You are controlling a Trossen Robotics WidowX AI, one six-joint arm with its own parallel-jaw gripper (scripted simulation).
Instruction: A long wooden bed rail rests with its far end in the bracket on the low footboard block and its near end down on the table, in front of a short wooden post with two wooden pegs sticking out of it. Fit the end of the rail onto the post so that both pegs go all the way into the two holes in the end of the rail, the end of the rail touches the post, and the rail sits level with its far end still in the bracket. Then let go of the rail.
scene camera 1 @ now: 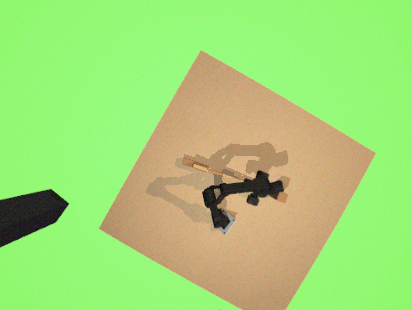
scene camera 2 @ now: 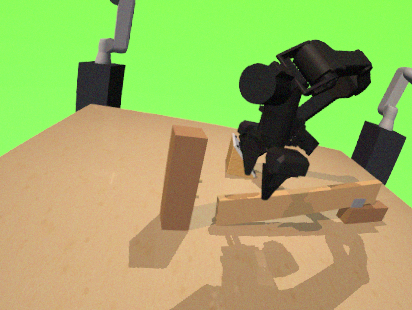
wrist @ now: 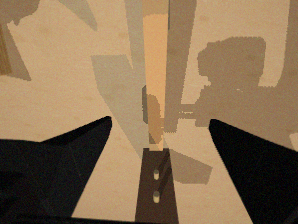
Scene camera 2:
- my gripper: 255,186
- wooden rail: 240,208
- upright wooden post: 187,146
